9 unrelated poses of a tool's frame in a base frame.
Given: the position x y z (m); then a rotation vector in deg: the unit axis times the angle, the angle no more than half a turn.
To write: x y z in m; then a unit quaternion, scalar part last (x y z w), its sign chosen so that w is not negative. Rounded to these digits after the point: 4 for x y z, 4 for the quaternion.
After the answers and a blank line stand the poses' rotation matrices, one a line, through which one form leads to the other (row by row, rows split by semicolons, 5 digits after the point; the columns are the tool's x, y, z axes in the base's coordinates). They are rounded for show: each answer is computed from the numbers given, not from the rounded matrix.
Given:
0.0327, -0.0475, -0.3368, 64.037, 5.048, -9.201
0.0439, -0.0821, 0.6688, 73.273, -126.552, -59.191
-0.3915, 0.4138, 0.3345, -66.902, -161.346, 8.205
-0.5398, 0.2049, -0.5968, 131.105, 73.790, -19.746
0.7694, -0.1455, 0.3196, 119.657, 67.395, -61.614
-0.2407, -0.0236, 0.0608, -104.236, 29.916, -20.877
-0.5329, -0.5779, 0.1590, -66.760, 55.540, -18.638
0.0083, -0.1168, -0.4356, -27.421, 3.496, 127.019
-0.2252, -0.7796, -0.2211, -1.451, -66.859, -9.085
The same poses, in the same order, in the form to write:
0.0327, -0.0475, -0.3368, 0.5294, 0.0417, -0.0761, 0.8439
0.0439, -0.0821, 0.6688, 0.4557, -0.7871, -0.3682, 0.1929
-0.3915, 0.4138, 0.3345, -0.3822, -0.9218, 0.0469, 0.0448
-0.5398, 0.2049, -0.5968, 0.8379, 0.4716, -0.1262, 0.2442
0.7694, -0.1455, 0.3196, 0.7688, 0.4330, -0.3959, 0.2544
-0.2407, -0.0236, 0.0608, -0.7752, 0.2225, -0.1553, 0.5705
-0.5329, -0.5779, 0.1590, -0.5260, 0.4376, -0.1468, 0.7144
0.0083, -0.1168, -0.4356, -0.1912, 0.0244, 0.8856, 0.4227
-0.2252, -0.7796, -0.2211, -0.0119, -0.5503, -0.0748, 0.8315

0.98494 0.17258 -0.01011; -0.08420 0.42782 -0.89993; -0.15099 0.88723 0.43591
-0.51020 -0.57543 -0.63919; -0.85946 0.31353 0.40377; -0.03194 0.75537 -0.65453
-0.70379 0.70045 -0.11851; 0.70886 0.70342 -0.05214; 0.04685 -0.12070 -0.99158
0.52335 0.85191 0.01882; 0.72865 -0.43597 -0.52820; -0.44177 0.29015 -0.84891
0.31157 0.86725 -0.38834; 0.46435 -0.49552 -0.73405; -0.82904 0.04839 -0.55710
0.85278 -0.16781 0.49457; -0.52210 -0.25015 0.81537; -0.01311 -0.95355 -0.30093
0.57391 -0.25053 0.77965; -0.67012 0.40356 0.62296; -0.47070 -0.87999 0.06372
-0.56959 -0.75793 -0.31798; 0.73929 -0.64149 0.20478; -0.35919 -0.11844 0.92572
0.38315 0.13750 -0.91340; -0.11121 0.98853 0.10216; 0.91697 0.06244 0.39404

